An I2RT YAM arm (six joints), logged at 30 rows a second.
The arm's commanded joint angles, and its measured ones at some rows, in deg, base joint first. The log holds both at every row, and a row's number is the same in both.
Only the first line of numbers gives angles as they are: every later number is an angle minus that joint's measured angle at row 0.
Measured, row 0:
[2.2, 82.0, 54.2, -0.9, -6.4, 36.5]
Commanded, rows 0 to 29:
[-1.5, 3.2, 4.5, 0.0, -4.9, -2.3]
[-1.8, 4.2, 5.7, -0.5, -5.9, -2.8]
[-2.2, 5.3, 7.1, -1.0, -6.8, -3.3]
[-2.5, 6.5, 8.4, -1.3, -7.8, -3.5]
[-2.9, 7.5, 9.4, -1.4, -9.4, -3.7]
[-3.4, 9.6, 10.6, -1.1, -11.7, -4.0]
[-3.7, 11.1, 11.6, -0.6, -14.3, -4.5]
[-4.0, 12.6, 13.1, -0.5, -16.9, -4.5]
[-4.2, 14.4, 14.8, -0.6, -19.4, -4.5]
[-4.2, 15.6, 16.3, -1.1, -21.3, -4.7]
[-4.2, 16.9, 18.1, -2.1, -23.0, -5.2]
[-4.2, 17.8, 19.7, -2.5, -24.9, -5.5]
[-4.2, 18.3, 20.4, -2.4, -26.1, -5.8]
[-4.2, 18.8, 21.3, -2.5, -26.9, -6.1]
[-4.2, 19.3, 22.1, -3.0, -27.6, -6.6]
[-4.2, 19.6, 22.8, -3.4, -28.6, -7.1]
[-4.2, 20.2, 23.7, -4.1, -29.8, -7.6]
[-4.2, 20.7, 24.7, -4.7, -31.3, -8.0]
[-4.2, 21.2, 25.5, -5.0, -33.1, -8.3]
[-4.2, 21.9, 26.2, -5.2, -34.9, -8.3]
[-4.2, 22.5, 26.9, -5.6, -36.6, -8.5]
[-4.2, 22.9, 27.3, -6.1, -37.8, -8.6]
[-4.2, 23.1, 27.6, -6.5, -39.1, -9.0]
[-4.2, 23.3, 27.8, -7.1, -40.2, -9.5]
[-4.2, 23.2, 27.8, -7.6, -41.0, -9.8]
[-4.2, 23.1, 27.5, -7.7, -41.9, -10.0]
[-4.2, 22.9, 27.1, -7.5, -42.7, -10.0]
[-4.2, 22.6, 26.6, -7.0, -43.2, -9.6]
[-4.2, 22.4, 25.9, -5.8, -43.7, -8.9]
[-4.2, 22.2, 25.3, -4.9, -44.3, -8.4]
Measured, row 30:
[-4.8, 22.1, 26.4, -4.9, -38.6, -8.2]
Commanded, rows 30 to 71:
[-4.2, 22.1, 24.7, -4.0, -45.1, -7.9]
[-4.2, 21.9, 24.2, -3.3, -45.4, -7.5]
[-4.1, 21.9, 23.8, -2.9, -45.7, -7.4]
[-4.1, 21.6, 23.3, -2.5, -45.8, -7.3]
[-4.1, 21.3, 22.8, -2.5, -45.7, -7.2]
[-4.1, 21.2, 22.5, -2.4, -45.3, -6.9]
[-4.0, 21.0, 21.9, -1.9, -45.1, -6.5]
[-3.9, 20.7, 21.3, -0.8, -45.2, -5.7]
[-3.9, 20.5, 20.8, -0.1, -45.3, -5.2]
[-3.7, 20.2, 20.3, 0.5, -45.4, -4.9]
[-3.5, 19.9, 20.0, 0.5, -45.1, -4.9]
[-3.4, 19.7, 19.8, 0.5, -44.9, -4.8]
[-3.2, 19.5, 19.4, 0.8, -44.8, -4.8]
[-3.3, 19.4, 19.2, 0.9, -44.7, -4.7]
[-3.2, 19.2, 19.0, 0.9, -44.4, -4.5]
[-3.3, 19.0, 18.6, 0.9, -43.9, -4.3]
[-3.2, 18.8, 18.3, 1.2, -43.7, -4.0]
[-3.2, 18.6, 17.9, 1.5, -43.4, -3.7]
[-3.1, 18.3, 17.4, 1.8, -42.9, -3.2]
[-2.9, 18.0, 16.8, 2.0, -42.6, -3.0]
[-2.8, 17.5, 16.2, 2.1, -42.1, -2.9]
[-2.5, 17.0, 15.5, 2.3, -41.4, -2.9]
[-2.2, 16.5, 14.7, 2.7, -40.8, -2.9]
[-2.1, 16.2, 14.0, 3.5, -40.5, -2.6]
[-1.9, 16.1, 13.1, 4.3, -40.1, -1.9]
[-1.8, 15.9, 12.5, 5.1, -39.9, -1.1]
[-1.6, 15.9, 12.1, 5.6, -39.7, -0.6]
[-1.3, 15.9, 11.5, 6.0, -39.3, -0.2]
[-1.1, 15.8, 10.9, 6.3, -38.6, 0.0]
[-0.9, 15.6, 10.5, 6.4, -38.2, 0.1]
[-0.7, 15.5, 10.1, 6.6, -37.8, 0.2]
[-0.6, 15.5, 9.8, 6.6, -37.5, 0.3]
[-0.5, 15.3, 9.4, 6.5, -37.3, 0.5]
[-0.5, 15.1, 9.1, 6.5, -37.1, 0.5]
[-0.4, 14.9, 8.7, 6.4, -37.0, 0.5]
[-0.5, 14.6, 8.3, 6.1, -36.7, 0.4]
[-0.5, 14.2, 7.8, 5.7, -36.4, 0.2]
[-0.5, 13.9, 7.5, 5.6, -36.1, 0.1]
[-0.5, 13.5, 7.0, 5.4, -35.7, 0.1]
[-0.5, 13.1, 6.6, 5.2, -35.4, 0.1]
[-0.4, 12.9, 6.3, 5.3, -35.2, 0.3]
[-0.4, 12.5, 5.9, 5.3, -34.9, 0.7]
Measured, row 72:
[-1.0, 14.6, 6.7, 6.0, -36.0, -0.1]
